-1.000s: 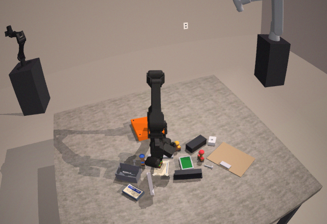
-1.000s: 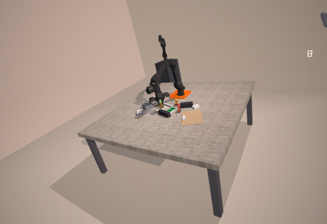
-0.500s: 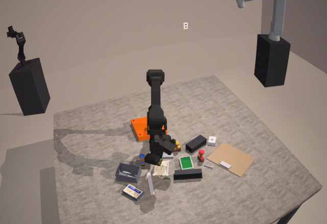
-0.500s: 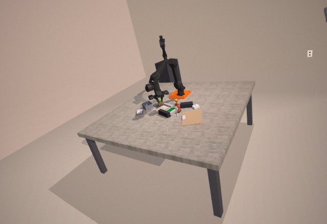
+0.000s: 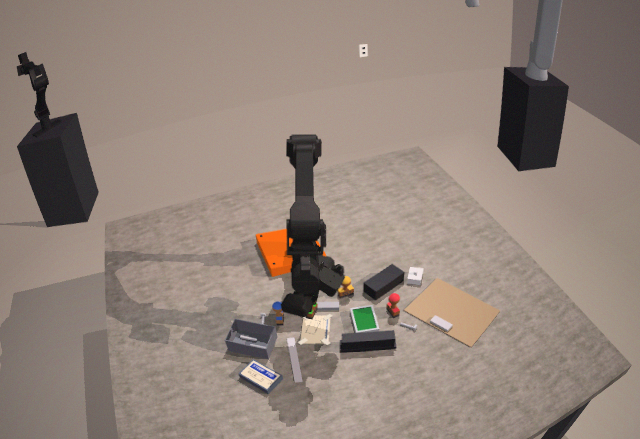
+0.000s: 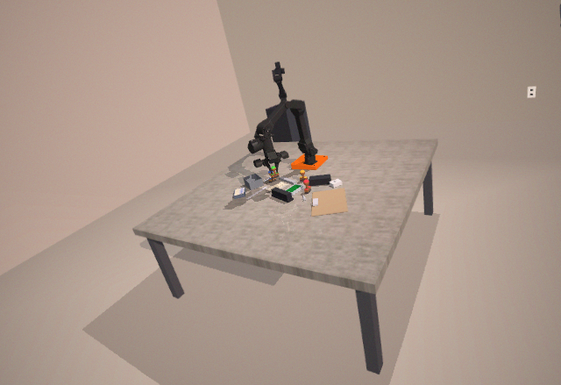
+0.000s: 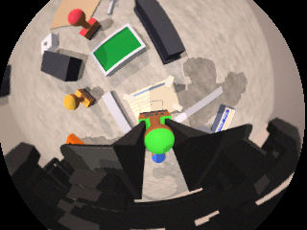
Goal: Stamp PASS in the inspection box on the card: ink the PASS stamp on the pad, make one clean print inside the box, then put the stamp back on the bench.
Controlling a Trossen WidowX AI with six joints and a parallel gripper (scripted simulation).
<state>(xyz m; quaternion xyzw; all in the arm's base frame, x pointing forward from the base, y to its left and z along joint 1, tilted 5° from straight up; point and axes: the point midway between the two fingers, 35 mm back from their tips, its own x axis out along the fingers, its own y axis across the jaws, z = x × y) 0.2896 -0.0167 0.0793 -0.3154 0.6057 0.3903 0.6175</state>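
My gripper tip is 10 cm short of the white strip, 6 cm to the left of it and 8 cm above it. Also, from my gripper tip: blue stamp (4 cm behind, 8 cm to the right, 6 cm below); then cream card (1 cm ahead, 8 cm below); then green-topped stamp (right at my gripper tip).
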